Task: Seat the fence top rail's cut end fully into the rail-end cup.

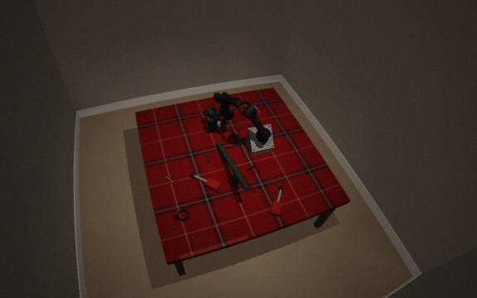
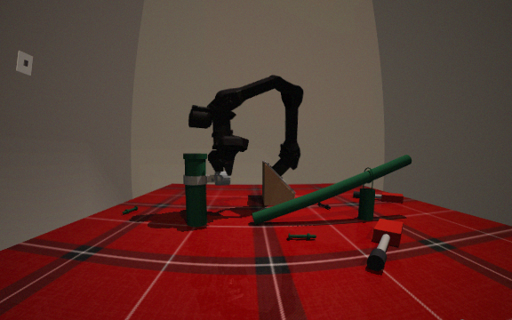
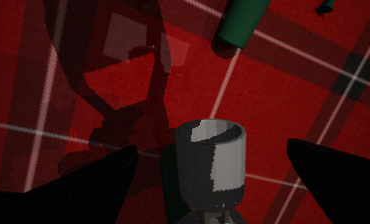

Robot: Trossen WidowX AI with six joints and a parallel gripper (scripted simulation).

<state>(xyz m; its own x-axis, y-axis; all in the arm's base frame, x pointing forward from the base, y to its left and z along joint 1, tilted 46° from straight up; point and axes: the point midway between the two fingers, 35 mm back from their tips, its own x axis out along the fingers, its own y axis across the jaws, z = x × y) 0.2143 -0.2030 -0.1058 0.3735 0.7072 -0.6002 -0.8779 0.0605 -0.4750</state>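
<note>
Right now the grey rail-end cup is 20 mm to the right of my gripper tip and 10 mm ahead of it. The rest, counted from my gripper tip: short green post 440 mm to the left, 80 mm ahead, 30 mm below.
</note>
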